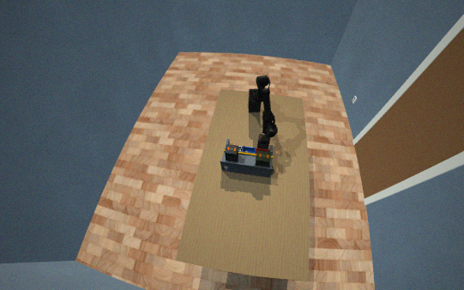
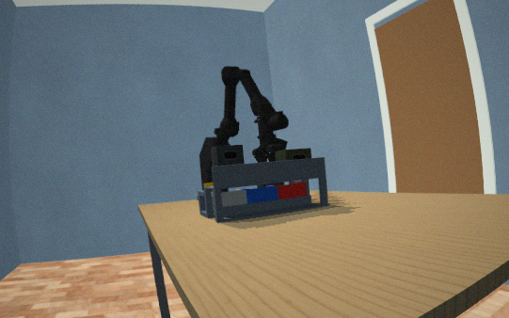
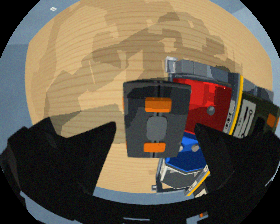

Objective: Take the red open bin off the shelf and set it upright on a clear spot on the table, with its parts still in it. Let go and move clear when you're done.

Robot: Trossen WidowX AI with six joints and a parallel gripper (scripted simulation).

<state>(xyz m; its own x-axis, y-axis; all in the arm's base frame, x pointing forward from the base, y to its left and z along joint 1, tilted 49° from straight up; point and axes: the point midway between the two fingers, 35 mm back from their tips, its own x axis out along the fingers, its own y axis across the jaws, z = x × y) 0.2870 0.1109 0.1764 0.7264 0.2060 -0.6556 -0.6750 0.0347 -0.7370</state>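
My hand is 120 mm above the red bin, 110 mm short of it and 20 mm to the right of it. The rest, counted from my hand: blue bin 140 mm ahead, 120 mm below, 90 mm to the right; then grey bin 190 mm to the right, 160 mm ahead, 120 mm below.
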